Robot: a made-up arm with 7 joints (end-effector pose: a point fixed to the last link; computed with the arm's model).
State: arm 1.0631 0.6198 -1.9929 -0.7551 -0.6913 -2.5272 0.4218
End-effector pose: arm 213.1 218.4 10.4 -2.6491 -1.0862 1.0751
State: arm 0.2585 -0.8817 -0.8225 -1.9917 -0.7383 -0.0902 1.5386
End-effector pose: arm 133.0 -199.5 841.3 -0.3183 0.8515 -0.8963
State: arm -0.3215 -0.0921 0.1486 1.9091 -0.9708 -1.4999 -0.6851
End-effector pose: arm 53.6 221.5 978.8 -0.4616 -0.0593 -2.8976
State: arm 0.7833 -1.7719 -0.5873 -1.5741 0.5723 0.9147 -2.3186
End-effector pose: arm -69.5 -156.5 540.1 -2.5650 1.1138 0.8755
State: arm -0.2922 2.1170 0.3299 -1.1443 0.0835 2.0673 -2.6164
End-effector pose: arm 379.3 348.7 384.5 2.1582 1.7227 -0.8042
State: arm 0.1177 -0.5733 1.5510 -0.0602 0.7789 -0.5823 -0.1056
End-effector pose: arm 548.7 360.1 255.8 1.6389 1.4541 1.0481
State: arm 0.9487 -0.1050 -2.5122 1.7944 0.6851 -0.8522 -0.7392
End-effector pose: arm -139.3 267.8 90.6 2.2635 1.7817 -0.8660
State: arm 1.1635 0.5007 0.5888 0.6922 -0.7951 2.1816 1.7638
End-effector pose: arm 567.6 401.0 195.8 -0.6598 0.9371 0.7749
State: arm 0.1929 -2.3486 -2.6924 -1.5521 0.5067 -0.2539 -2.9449
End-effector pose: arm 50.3 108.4 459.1 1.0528 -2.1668 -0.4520
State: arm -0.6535 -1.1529 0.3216 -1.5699 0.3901 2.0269 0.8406
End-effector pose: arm 338.4 -336.4 1337.9 -1.2938 0.7076 -2.1638
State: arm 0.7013 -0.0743 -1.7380 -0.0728 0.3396 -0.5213 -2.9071
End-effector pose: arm 304.3 233.0 610.0 1.1107 1.3062 0.7962
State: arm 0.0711 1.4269 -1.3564 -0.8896 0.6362 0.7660 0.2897
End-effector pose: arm 216.0 -211.9 1309.1 0.5796 -0.7489 1.6723
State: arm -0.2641 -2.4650 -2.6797 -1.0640 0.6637 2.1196 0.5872
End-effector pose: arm 191.2 688.7 -35.6 -2.3916 -1.7853 0.1186
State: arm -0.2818 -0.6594 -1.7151 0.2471 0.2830 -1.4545 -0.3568
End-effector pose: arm 420.3 405.7 375.6 -1.4125 0.7785 0.5337
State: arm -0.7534 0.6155 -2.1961 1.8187 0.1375 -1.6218 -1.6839
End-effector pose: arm -311.0 491.5 429.6 -1.5616 -0.0647 1.7653
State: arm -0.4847 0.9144 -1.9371 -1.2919 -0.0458 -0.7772 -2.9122
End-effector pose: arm 24.5 -111.5 304.3 1.7871 1.7850 -0.8132
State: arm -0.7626 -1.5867 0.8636 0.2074 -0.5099 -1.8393 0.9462
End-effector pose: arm 269.0 -70.2 913.9 0.4990 -0.5386 0.5762
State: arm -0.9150 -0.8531 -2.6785 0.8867 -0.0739 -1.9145 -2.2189
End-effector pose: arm 554.9 -112.0 493.2 -1.6372 0.8835 -1.0553
